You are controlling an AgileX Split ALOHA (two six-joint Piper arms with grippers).
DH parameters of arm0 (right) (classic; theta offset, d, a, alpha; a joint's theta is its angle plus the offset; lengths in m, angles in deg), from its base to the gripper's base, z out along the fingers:
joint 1: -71.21 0.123 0 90
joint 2: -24.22 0 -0.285 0
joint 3: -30.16 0 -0.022 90
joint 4: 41.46 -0.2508 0 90
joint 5: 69.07 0 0.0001 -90
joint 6: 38.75 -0.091 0 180
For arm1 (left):
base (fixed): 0 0 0 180
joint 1: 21.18 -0.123 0 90
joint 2: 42.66 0 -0.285 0
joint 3: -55.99 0 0.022 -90
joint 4: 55.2 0.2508 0 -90
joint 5: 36.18 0 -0.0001 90
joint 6: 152.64 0.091 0 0
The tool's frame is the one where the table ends.
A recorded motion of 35 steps. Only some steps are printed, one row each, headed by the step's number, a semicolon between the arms.
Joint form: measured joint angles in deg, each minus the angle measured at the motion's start. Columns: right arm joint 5, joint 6, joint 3, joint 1, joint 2, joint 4; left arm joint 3, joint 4, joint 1, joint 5, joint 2, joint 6.
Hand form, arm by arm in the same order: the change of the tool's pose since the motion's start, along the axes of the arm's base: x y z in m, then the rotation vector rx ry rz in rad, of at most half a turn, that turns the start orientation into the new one. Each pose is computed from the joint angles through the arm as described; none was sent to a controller.
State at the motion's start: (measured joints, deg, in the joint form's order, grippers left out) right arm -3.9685 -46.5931 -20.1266 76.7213 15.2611 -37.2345; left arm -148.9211 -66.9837 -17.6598 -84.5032 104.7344 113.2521
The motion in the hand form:
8: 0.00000 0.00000 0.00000 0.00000 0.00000 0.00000; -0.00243 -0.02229 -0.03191 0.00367 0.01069 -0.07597
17: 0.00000 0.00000 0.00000 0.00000 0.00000 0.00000; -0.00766 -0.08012 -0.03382 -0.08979 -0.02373 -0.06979
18: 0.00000 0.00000 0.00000 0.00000 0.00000 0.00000; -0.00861 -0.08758 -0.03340 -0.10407 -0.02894 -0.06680
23: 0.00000 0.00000 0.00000 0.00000 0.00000 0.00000; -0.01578 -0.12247 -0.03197 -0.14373 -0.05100 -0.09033
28: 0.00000 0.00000 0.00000 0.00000 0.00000 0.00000; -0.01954 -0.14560 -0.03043 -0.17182 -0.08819 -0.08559
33: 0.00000 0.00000 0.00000 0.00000 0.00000 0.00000; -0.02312 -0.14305 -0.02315 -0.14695 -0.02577 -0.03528
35: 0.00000 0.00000 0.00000 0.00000 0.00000 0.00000; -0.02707 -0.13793 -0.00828 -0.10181 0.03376 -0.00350
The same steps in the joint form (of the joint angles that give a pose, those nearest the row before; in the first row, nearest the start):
8: 0.00 0.00 0.00 0.00 0.00 0.00; -0.01 -0.76 2.66 2.93 3.92 2.70
17: 0.00 0.00 0.00 0.00 0.00 0.00; -0.01 -7.38 8.86 6.56 4.43 0.81
18: 0.00 0.00 0.00 0.00 0.00 0.00; -0.01 -8.39 9.65 7.08 4.44 0.58
23: 0.00 0.00 0.00 0.00 0.00 0.00; -0.01 -11.19 13.62 9.13 4.43 0.19
28: 0.00 0.00 0.00 0.00 0.00 0.00; -0.01 -12.90 16.31 12.14 4.44 -0.97
33: 0.00 0.00 0.00 0.00 0.00 0.00; -0.36 -9.18 16.34 8.06 3.46 -7.60
35: 0.00 0.00 0.00 0.00 0.00 0.00; -0.77 -4.74 16.22 2.56 1.58 -13.36

